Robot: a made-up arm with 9 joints. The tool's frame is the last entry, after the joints.
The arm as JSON. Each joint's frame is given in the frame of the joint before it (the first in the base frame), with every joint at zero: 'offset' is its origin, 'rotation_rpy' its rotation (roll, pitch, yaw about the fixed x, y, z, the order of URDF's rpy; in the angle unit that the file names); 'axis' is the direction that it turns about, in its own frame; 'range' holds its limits. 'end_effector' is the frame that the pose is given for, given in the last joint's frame.
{
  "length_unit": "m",
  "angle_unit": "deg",
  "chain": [
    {
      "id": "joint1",
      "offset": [
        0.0,
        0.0,
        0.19
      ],
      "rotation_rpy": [
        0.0,
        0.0,
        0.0
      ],
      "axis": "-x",
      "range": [
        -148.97,
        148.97
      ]
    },
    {
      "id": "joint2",
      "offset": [
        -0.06,
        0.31,
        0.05
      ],
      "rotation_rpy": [
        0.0,
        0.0,
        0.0
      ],
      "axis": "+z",
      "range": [
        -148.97,
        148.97
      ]
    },
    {
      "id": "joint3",
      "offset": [
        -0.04,
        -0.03,
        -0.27
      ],
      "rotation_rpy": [
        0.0,
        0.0,
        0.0
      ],
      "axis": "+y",
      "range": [
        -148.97,
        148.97
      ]
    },
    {
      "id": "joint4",
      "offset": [
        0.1,
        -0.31,
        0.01
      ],
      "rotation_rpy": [
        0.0,
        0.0,
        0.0
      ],
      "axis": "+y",
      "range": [
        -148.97,
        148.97
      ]
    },
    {
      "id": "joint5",
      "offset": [
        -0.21,
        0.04,
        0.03
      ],
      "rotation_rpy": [
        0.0,
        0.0,
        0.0
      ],
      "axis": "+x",
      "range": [
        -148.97,
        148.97
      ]
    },
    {
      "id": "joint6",
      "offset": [
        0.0,
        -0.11,
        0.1
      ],
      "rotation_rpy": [
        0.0,
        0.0,
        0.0
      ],
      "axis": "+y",
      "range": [
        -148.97,
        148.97
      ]
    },
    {
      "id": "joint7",
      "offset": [
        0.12,
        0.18,
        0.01
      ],
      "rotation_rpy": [
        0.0,
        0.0,
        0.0
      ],
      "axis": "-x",
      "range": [
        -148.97,
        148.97
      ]
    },
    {
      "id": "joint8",
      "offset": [
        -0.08,
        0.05,
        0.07
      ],
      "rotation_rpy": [
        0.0,
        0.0,
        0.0
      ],
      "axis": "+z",
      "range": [
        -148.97,
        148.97
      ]
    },
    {
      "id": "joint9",
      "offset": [
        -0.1,
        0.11,
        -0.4
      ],
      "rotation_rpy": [
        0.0,
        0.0,
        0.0
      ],
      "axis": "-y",
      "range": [
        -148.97,
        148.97
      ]
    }
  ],
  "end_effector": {
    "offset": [
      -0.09,
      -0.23,
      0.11
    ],
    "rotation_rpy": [
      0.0,
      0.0,
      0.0
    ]
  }
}
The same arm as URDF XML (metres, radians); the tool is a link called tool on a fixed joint. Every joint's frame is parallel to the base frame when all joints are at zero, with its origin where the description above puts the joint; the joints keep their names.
<robot name="arm">
<joint name="tool_joint" type="fixed"><parent link="link9"/><child link="tool"/><origin xyz="-0.09 -0.23 0.11" rpy="0 0 0"/></joint>
<joint name="joint9" type="revolute"><parent link="link8"/><child link="link9"/><origin xyz="-0.1 0.11 -0.4" rpy="0 0 0"/><axis xyz="0 -1 0"/><limit lower="-2.6" upper="2.6"/></joint>
<joint name="joint8" type="revolute"><parent link="link7"/><child link="link8"/><origin xyz="-0.08 0.05 0.07" rpy="0 0 0"/><axis xyz="0 0 1"/><limit lower="-2.6" upper="2.6"/></joint>
<joint name="joint7" type="revolute"><parent link="link6"/><child link="link7"/><origin xyz="0.12 0.18 0.01" rpy="0 0 0"/><axis xyz="-1 0 0"/><limit lower="-2.6" upper="2.6"/></joint>
<joint name="joint6" type="revolute"><parent link="link5"/><child link="link6"/><origin xyz="0 -0.11 0.1" rpy="0 0 0"/><axis xyz="0 1 0"/><limit lower="-2.6" upper="2.6"/></joint>
<joint name="joint5" type="revolute"><parent link="link4"/><child link="link5"/><origin xyz="-0.21 0.04 0.03" rpy="0 0 0"/><axis xyz="1 0 0"/><limit lower="-2.6" upper="2.6"/></joint>
<joint name="joint4" type="revolute"><parent link="link3"/><child link="link4"/><origin xyz="0.1 -0.31 0.01" rpy="0 0 0"/><axis xyz="0 1 0"/><limit lower="-2.6" upper="2.6"/></joint>
<joint name="joint3" type="revolute"><parent link="link2"/><child link="link3"/><origin xyz="-0.04 -0.03 -0.27" rpy="0 0 0"/><axis xyz="0 1 0"/><limit lower="-2.6" upper="2.6"/></joint>
<joint name="joint2" type="revolute"><parent link="link1"/><child link="link2"/><origin xyz="-0.06 0.31 0.05" rpy="0 0 0"/><axis xyz="0 0 1"/><limit lower="-2.6" upper="2.6"/></joint>
<joint name="joint1" type="revolute"><parent link="base"/><child link="link1"/><origin xyz="0 0 0.19" rpy="0 0 0"/><axis xyz="-1 0 0"/><limit lower="-2.6" upper="2.6"/></joint>
<link name="base"/>
<link name="link1"/>
<link name="link2"/>
<link name="link3"/>
<link name="link4"/>
<link name="link5"/>
<link name="link6"/>
<link name="link7"/>
<link name="link8"/>
<link name="link9"/>
<link name="tool"/>
</robot>

